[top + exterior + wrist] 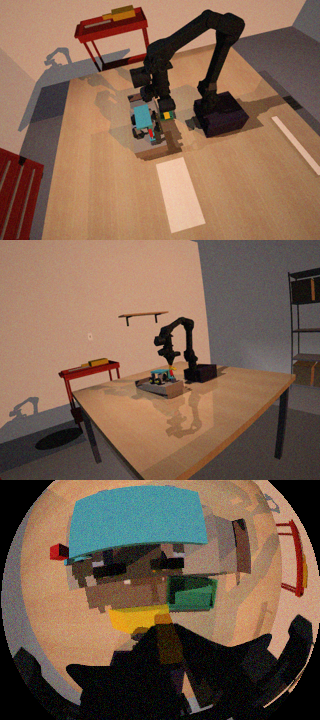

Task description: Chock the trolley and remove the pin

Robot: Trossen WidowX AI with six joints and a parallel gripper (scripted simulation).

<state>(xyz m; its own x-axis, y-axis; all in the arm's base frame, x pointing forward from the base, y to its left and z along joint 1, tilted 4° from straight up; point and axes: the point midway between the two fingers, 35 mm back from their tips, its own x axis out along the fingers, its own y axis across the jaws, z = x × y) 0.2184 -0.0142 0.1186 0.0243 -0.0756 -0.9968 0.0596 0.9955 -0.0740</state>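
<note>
The red-headed stop pin lies 11 cm to the left of my gripper tip, 10 cm ahead of it and 4 cm below it. The rest, counted from my gripper tip: trolley (11 cm ahead, 6 cm below, 2 cm to the left); yellow chock (2 cm to the left, 1 cm below); grey ramp (12 cm below, 11 cm ahead, 1 cm to the left).
</note>
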